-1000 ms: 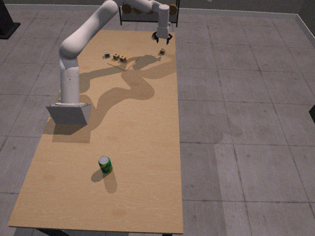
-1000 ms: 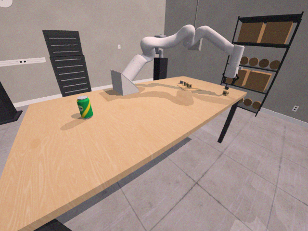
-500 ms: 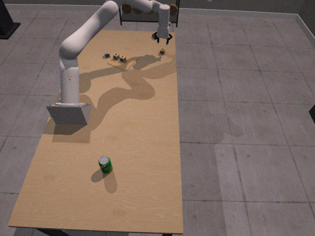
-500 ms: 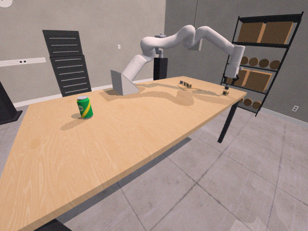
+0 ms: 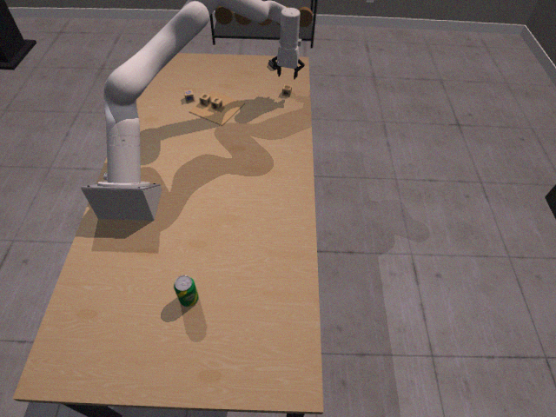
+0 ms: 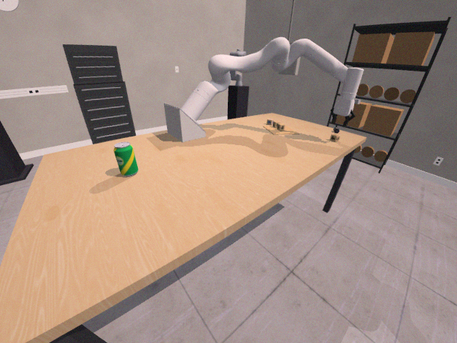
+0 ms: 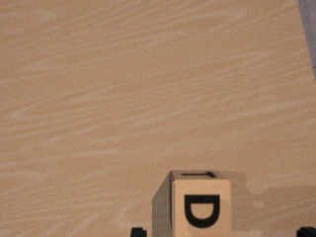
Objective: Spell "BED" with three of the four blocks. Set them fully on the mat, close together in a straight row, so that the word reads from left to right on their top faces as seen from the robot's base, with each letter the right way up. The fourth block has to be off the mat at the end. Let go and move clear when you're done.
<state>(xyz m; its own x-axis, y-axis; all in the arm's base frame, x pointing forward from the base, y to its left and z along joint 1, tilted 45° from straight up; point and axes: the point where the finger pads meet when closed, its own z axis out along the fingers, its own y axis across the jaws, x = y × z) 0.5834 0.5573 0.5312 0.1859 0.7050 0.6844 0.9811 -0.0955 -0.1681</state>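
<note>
My gripper is now 10 cm above the wooden letter block. From my hand the other things lie so: green can 27 cm behind, 116 cm to the right, 6 cm below; tan mat 34 cm behind, 15 cm to the right, 12 cm below; small dark object 9 cm behind, 25 cm to the left, 10 cm below.
</note>
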